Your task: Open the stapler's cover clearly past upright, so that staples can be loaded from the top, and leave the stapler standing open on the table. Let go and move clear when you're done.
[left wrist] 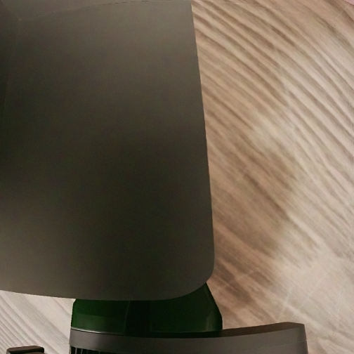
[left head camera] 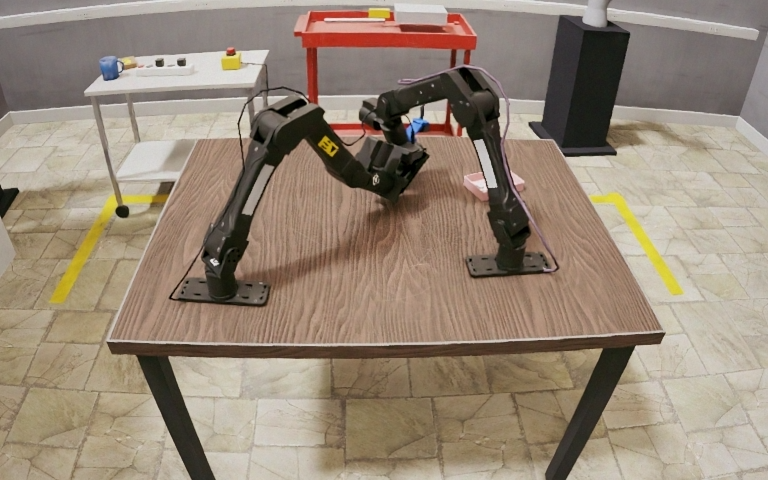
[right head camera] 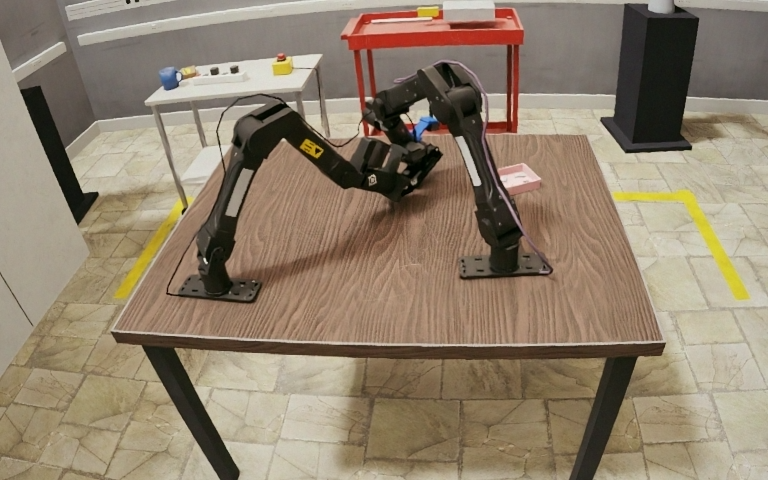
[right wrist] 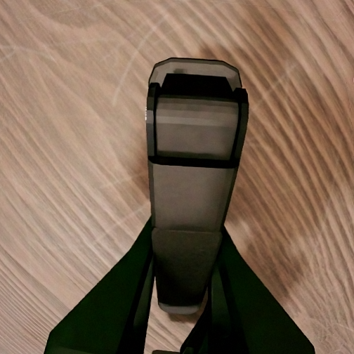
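Seen in the pictures: left gripper, fingertip midpoint: [left head camera: 403, 189] [right head camera: 412, 189]; right gripper, fingertip midpoint: [left head camera: 409, 168] [right head camera: 420, 168]; left arm's base, origin of the base link: [left head camera: 223, 293] [right head camera: 219, 290]; right arm's base, origin of the base link: [left head camera: 508, 265] [right head camera: 503, 267].
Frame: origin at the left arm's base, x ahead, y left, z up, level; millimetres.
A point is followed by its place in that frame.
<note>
A dark grey stapler [right wrist: 192, 192] runs lengthwise up the right wrist view, its cover lying along its body and its black-framed end farthest from me. My right gripper [right wrist: 185, 218] is shut on the stapler's sides near its closer end; its shadow falls well off to the side, so it looks raised above the table. My left gripper [left wrist: 145, 317] shows its green fingers at the bottom of the left wrist view; it is shut and holds nothing. A large dark grey surface, very close, hides its tips; I cannot tell what it belongs to. In both head views the arms hide the stapler.
Both arms meet close together over the back middle of the wooden table [left head camera: 362, 294] @(y -303, x 21, z 0 mm) [right head camera: 362, 305] @(y -346, x -12, z 0 mm). A shallow pink tray [left head camera: 477, 192] @(y -592, x 432, z 14 mm) [right head camera: 526, 184] @(y -692, x 458, z 22 mm) stands at the back right, partly behind the right arm. A red cart [left head camera: 390, 39] [right head camera: 436, 37] stands behind the table.
</note>
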